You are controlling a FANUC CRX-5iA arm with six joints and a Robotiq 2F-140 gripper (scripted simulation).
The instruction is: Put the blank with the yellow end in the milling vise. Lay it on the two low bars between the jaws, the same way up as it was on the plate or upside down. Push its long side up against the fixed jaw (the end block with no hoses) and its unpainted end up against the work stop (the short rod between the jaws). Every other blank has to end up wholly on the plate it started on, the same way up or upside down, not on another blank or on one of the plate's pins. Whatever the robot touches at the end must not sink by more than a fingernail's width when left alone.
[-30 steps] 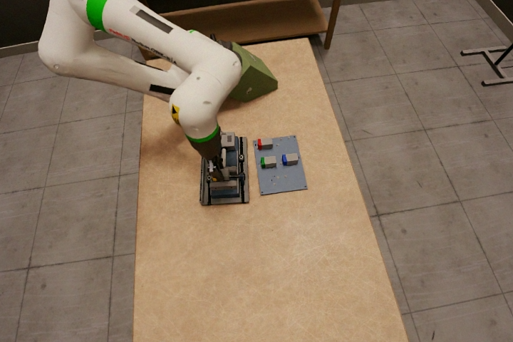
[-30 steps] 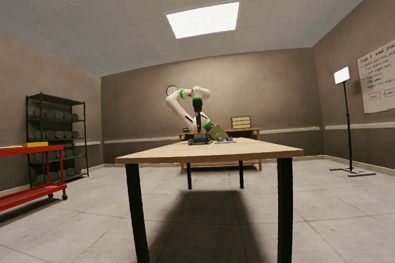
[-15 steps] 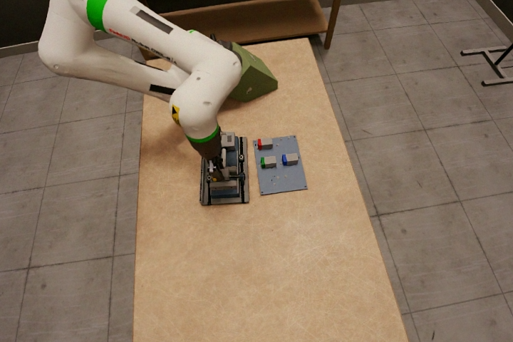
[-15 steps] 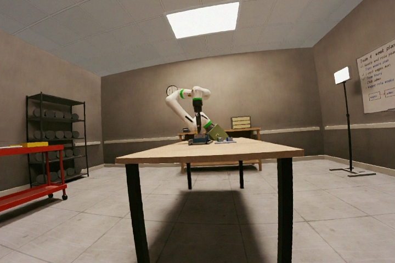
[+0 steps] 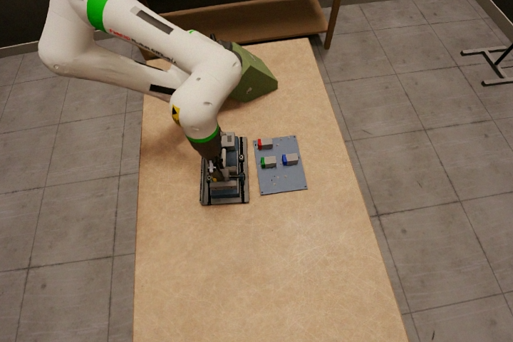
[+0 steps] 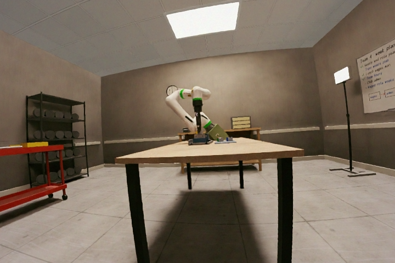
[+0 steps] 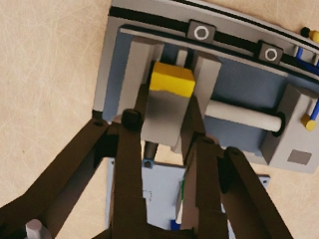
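My hand is 70 mm above the fixed jaw and 30 mm short of it. Round my hand: green-ended blank (200 mm to the left, 120 mm below, 40 mm behind); hose end block (160 mm behind, 70 mm below, 50 mm to the left); work stop (50 mm to the left, 50 mm below, 10 mm ahead).
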